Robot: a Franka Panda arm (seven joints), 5 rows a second.
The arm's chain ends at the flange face. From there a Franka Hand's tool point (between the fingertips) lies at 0.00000 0.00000 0.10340 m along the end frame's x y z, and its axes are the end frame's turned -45 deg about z.
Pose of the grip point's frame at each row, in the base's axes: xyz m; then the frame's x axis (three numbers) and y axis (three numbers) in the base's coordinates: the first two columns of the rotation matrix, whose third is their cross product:
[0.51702 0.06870 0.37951 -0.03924 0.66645 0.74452 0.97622 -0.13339 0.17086]
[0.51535 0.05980 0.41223 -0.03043 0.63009 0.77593 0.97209 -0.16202 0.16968]
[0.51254 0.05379 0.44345 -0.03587 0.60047 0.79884 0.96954 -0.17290 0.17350]
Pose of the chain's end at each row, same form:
[0.49498 -0.00715 0.44624 0.66254 0.37693 0.64727 0.71804 -0.56557 -0.40564]
[0.49130 -0.01873 0.47505 0.66585 0.33098 0.66865 0.70889 -0.56011 -0.42868]
[0.48749 -0.02694 0.50301 0.66020 0.30234 0.68755 0.71093 -0.54686 -0.44218]

